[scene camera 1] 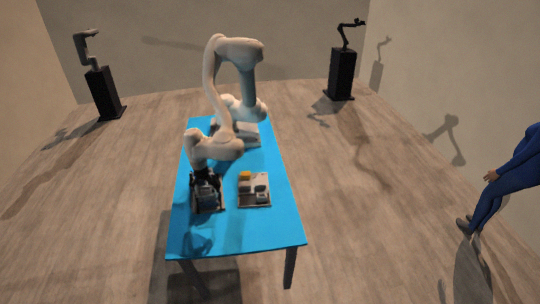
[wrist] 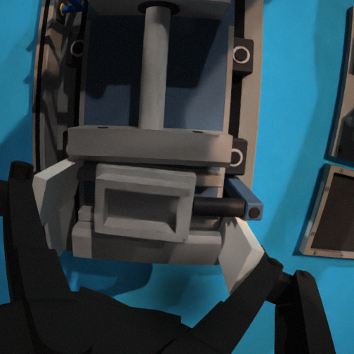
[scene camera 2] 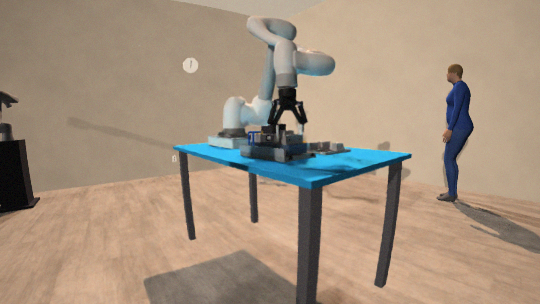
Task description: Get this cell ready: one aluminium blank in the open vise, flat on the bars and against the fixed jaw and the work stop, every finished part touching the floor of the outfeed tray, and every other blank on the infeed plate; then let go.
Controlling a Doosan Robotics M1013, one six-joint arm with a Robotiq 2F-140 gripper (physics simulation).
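Frame: origin at the arm's base, x back, y right, z up, level; centimetres.
Seen in the pictures: arm's base, link origin: (scene camera 2: 233,136).
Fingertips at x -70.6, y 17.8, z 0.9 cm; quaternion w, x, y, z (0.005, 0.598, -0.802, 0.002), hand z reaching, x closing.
Note:
Pixels of each thing's top centre, then the offset from my fingertips to it. "pt": a spot on its surface instead. Level surfaces: height alone.
- infeed plate, surface spot: (scene camera 1: 262,176) pt dx +13.9, dy -34.9, dz -6.1 cm
- pocketed part, top centre: (scene camera 2: 337,143) (scene camera 1: 261,195) dx -4.5, dy -30.6, dz -2.8 cm
- orange block, top centre: (scene camera 1: 245,173) dx +15.7, dy -24.4, dz -2.5 cm
- blue table, surface height: dz -6.9 cm
A grey finished part with a rectangular pocket (wrist: 145,202) sits between the vise's moving jaw (wrist: 150,145) and its fixed jaw (wrist: 145,252) in the wrist view. The black work stop rod (wrist: 217,206) meets its right side. Whether it lies flat on the bars is hidden. My gripper (wrist: 150,200) (scene camera 2: 287,127) stands low over the vise, its pale pads spread wider than the part and pressed against the fixed jaw's ends. In scene camera 1, two grey blanks (scene camera 1: 244,189) (scene camera 1: 260,188) stand on the infeed plate (scene camera 1: 262,176); a pocketed part (scene camera 1: 262,197) is in the outfeed tray (scene camera 1: 246,201).
An orange block (scene camera 1: 245,175) stands at the plate's back left corner. The vise's base (wrist: 252,100) has dark clamps (wrist: 243,56) along its side. The blue work stop bracket (wrist: 245,197) juts out right of the vise. A person (scene camera 1: 515,170) (scene camera 2: 456,125) stands away from the blue table (scene camera 1: 270,227).

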